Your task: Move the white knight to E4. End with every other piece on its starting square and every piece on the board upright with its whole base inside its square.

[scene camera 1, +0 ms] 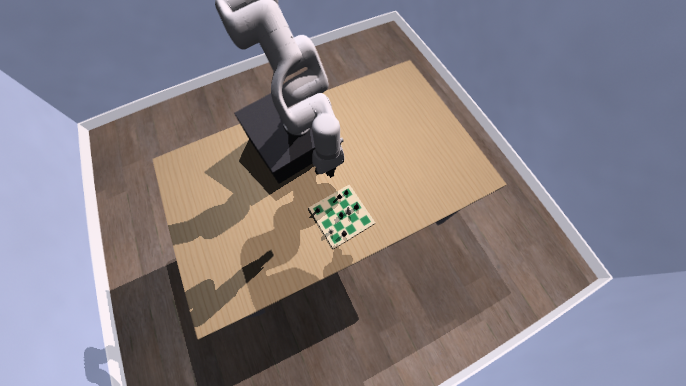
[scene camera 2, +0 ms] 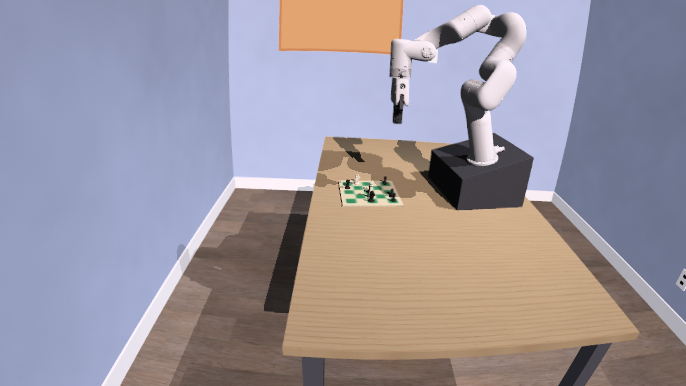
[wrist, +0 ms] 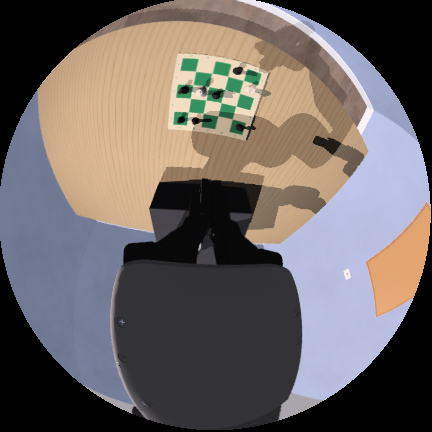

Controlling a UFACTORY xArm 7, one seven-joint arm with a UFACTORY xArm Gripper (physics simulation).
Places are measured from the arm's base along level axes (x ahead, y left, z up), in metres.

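Pixels of known places: gripper, fingertip midpoint: [scene camera 1: 330,173] [scene camera 2: 397,123] [wrist: 207,191]; arm's base at its link origin: [scene camera 2: 482,159].
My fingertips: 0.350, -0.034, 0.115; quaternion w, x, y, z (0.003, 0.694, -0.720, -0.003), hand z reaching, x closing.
Observation:
For each thing: its top centre in the pictures, then the offset to it from my fingertips, as dx, dy, dz.
- white knight at its top centre: [wrist: 253,89] [scene camera 2: 357,174] [scene camera 1: 330,228] +0.120, -0.081, -0.233
- cream board at its top centre: [wrist: 215,94] [scene camera 2: 369,192] [scene camera 1: 341,215] +0.084, -0.004, -0.273
- D5 at its top centre: [wrist: 239,68] +0.162, -0.040, -0.240
- A3 at its top centre: [wrist: 180,89] +0.087, +0.073, -0.233
- C3 at its top centre: [wrist: 216,95] +0.082, -0.005, -0.241
- A1 at its top centre: [wrist: 178,121] +0.005, +0.072, -0.241
- B1 at its top centre: [wrist: 193,122] +0.005, +0.034, -0.241
- E1 at its top centre: [wrist: 241,129] +0.008, -0.083, -0.241
- white piece at its top centre: [wrist: 199,91] +0.084, +0.031, -0.209
The white knight [scene camera 1: 330,232] [scene camera 2: 356,179] [wrist: 251,90] stands apparently upright on light square E4 of the green and cream board [scene camera 1: 371,223] [scene camera 2: 361,201] [wrist: 174,107]. It is small here, so the exact margin of its base is hard to tell. My gripper [scene camera 1: 330,174] [scene camera 2: 397,120] [wrist: 207,191] is shut and empty, high above the table on the robot-base side of the board, well away from the pieces.
In the wrist view, black pieces stand at D5 [wrist: 238,70], A3 [wrist: 184,90], C3 [wrist: 216,95], A1 [wrist: 181,120], B1 [wrist: 195,120] and E1 [wrist: 240,127]. Another white piece [wrist: 201,91] stands at B3. The dark base block [scene camera 1: 270,135] [scene camera 2: 490,187] is behind the board.

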